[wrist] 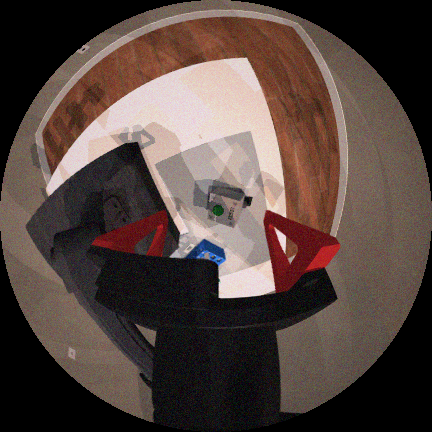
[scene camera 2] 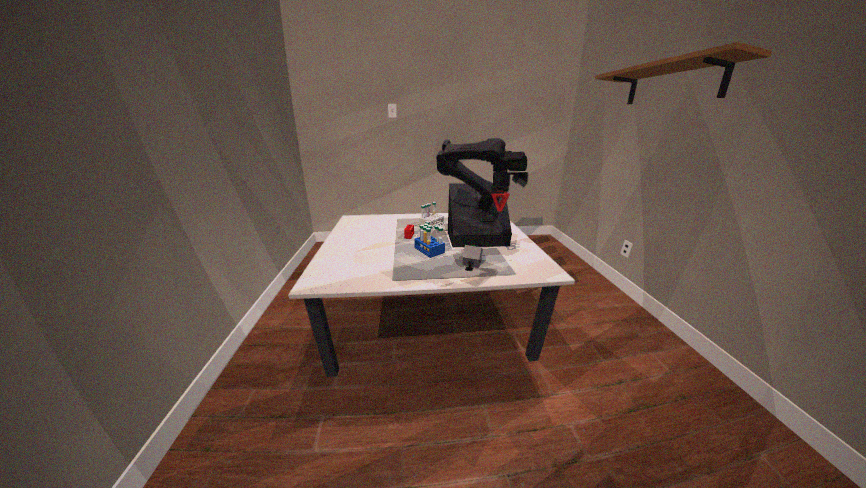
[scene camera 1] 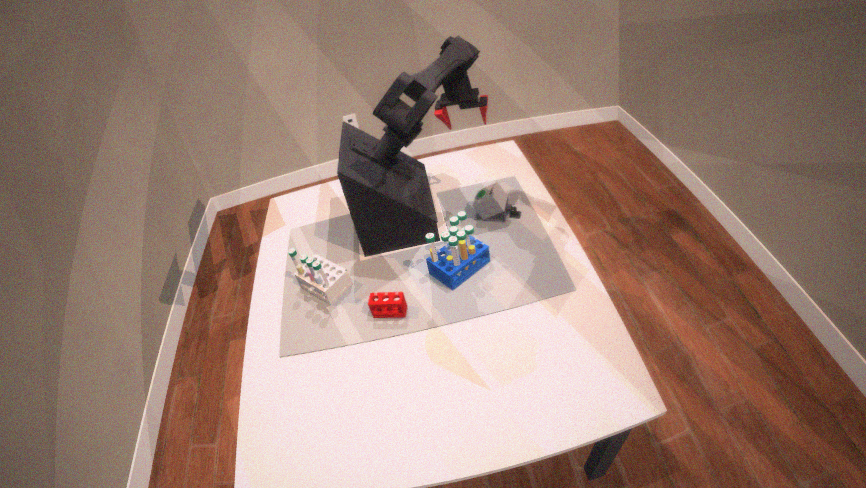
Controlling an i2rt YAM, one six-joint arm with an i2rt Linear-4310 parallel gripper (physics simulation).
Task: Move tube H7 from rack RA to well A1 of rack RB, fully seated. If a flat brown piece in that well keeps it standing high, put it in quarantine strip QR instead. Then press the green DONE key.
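Frame: origin at the arm's base, x down, y back, z left, level; centimetres.
Seen in the pictures: gripper, between the fingertips: (wrist: 215, 215) (scene camera 2: 499, 209) (scene camera 1: 468, 126); arm's base, origin of its link: (wrist: 87, 238) (scene camera 2: 484, 204) (scene camera 1: 379, 158).
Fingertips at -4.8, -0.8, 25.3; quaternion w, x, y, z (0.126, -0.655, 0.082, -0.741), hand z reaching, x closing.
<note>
Pixels of each thing's middle, then the offset from my fingertips to it, as dx, dy, dz. Level surfaces: height alone.
- blue rack, middle of its body: (scene camera 1: 458, 260) (wrist: 202, 259) (scene camera 2: 429, 245) +20.7, -28.3, -10.8
- white rack, middle of its body: (scene camera 1: 322, 278) (scene camera 2: 431, 220) +20.7, -24.6, -45.7
- red three-hole block, middle of its body: (scene camera 1: 387, 305) (scene camera 2: 409, 231) +20.7, -38.0, -29.2
- grey box, middle of its body: (wrist: 225, 205) (scene camera 1: 490, 201) (scene camera 2: 473, 253) +19.1, -10.2, +1.8
- green key, middle of its body: (wrist: 217, 209) (scene camera 1: 481, 194) +16.9, -9.3, -0.2
- grey mat, height of its surface: dx +23.3
- white table, height of its surface: dx +23.5
The blue rack (scene camera 1: 458, 272) (scene camera 2: 429, 247) (wrist: 212, 250) holds several upright green-capped tubes and some yellow-topped ones. The white rack (scene camera 1: 336, 292) holds several green-capped tubes along its left side. The red three-hole block (scene camera 1: 387, 305) (scene camera 2: 409, 231) shows no tube standing in it. Rack labels and tube numbers are too small to read, so I cannot tell which tube is H7; no brown piece can be made out. The grey box (scene camera 1: 495, 207) (scene camera 2: 472, 254) (wrist: 231, 210) bears the green key (scene camera 1: 481, 193) (wrist: 218, 210). My gripper (scene camera 1: 467, 124) (scene camera 2: 499, 209) (wrist: 215, 215) is open and empty, high above the table, roughly over the grey box.
The grey mat (scene camera 1: 539, 272) (scene camera 2: 409, 270) lies under the racks, red block and box on the white table (scene camera 1: 387, 418) (scene camera 2: 357, 260). My arm's black pedestal (scene camera 1: 393, 212) (scene camera 2: 478, 218) stands behind the blue and white racks in scene camera 1. A wooden shelf (scene camera 2: 684, 62) hangs on the wall.
</note>
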